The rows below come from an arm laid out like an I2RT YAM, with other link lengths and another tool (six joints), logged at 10 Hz.
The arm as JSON. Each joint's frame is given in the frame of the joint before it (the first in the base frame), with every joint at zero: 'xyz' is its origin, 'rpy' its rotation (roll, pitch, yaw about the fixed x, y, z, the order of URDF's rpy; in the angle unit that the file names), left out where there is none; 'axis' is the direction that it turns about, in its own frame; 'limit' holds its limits. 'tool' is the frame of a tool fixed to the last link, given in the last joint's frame.
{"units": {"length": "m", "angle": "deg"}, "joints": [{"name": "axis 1", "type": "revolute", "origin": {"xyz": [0.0, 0.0, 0.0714]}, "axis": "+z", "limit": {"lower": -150.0, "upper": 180.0}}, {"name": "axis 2", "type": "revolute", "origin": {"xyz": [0.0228, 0.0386, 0.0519]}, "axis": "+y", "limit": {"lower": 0.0, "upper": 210.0}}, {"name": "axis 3", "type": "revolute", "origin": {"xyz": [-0.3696, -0.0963, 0.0]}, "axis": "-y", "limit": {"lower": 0.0, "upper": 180.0}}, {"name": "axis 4", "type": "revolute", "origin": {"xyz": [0.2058, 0.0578, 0.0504]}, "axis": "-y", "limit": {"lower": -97.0, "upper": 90.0}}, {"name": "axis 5", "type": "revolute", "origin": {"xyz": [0.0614, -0.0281, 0.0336]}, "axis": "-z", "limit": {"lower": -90.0, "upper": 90.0}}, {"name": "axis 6", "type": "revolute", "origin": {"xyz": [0.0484, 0.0, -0.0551]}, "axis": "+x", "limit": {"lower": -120.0, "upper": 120.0}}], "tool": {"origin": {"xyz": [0.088, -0.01, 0.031], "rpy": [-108.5, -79.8, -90.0]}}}
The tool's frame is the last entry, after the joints.
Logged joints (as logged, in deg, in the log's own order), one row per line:
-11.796, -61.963, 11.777, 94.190, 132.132, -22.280
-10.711, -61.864, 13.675, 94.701, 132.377, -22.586
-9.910, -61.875, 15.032, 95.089, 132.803, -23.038
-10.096, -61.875, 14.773, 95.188, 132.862, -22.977
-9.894, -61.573, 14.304, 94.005, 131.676, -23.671
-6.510, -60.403, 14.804, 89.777, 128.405, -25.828
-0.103, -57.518, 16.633, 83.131, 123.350, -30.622
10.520, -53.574, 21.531, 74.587, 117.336, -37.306
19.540, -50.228, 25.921, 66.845, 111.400, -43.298
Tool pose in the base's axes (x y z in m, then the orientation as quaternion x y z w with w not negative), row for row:
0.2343, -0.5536, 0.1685, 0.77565, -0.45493, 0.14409, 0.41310
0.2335, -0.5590, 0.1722, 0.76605, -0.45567, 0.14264, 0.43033
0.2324, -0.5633, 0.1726, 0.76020, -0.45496, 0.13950, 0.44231
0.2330, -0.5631, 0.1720, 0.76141, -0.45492, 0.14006, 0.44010
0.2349, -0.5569, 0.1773, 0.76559, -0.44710, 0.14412, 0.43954
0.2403, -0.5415, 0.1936, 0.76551, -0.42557, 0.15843, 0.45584
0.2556, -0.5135, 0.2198, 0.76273, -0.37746, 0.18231, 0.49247
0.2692, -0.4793, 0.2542, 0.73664, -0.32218, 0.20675, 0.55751
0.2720, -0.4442, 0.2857, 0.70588, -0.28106, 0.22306, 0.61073
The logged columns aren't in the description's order. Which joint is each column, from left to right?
Columns, left to right: axis 4, axis 1, axis 5, axis 3, axis 2, axis 6.
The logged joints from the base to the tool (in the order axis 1, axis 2, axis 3, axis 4, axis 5, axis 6), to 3 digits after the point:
-61.963, 132.132, 94.190, -11.796, 11.777, -22.280
-61.864, 132.377, 94.701, -10.711, 13.675, -22.586
-61.875, 132.803, 95.089, -9.910, 15.032, -23.038
-61.875, 132.862, 95.188, -10.096, 14.773, -22.977
-61.573, 131.676, 94.005, -9.894, 14.304, -23.671
-60.403, 128.405, 89.777, -6.510, 14.804, -25.828
-57.518, 123.350, 83.131, -0.103, 16.633, -30.622
-53.574, 117.336, 74.587, 10.520, 21.531, -37.306
-50.228, 111.400, 66.845, 19.540, 25.921, -43.298

